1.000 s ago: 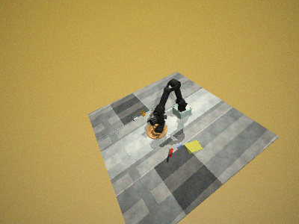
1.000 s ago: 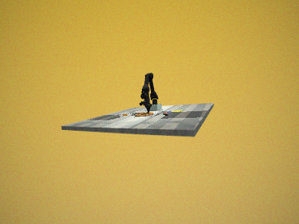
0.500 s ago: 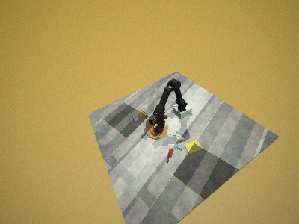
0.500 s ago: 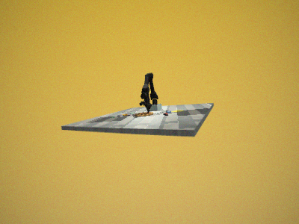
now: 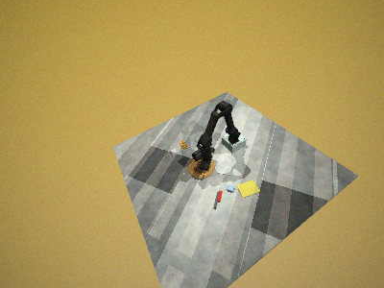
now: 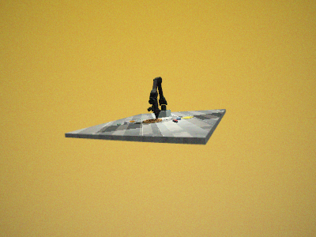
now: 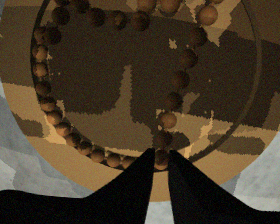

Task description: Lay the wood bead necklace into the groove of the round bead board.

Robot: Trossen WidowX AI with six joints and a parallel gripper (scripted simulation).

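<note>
My gripper tip is 5 cm short of the round bead board, 2 cm to the left of it and 1 cm above it. From my gripper tip the other things lie so: thin grey stick (7 cm behind, 11 cm to the left, 2 cm below); red-handled tool (5 cm ahead, 25 cm to the left, 1 cm below); small blue block (5 cm behind, 23 cm to the left, 1 cm below).
</note>
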